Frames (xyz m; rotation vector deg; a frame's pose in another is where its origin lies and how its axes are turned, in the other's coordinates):
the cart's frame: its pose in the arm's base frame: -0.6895 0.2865 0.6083 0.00 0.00 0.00
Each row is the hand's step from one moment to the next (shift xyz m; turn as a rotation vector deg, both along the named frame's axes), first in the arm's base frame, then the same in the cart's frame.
Working: the arm's base frame: its pose in the cart's frame: 0.6895 -0.2865 -0.6083 0.00 0.00 0.00

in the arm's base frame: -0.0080 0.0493 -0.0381 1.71 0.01 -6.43
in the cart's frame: -0.0080 0.0493 -0.0381 1.71 0.01 -6.43
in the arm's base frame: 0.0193 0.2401 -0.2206 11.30 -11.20 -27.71
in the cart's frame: 0.0193 0.2401 -0.2206 11.30 -11.20 -27.71
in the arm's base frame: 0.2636 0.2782 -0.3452 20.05 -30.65 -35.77
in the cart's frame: 0.2636 0.2782 -0.3452 20.05 -30.65 -35.77
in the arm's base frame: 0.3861 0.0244 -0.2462 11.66 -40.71 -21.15
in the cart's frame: 0.3861 0.0244 -0.2462 11.66 -40.71 -21.15
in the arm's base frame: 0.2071 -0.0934 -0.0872 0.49 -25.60 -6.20
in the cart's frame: 0.2071 -0.0934 -0.0872 0.49 -25.60 -6.20
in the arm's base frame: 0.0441 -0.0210 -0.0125 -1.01 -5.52 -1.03
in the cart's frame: 0.0441 -0.0210 -0.0125 -1.01 -5.52 -1.03
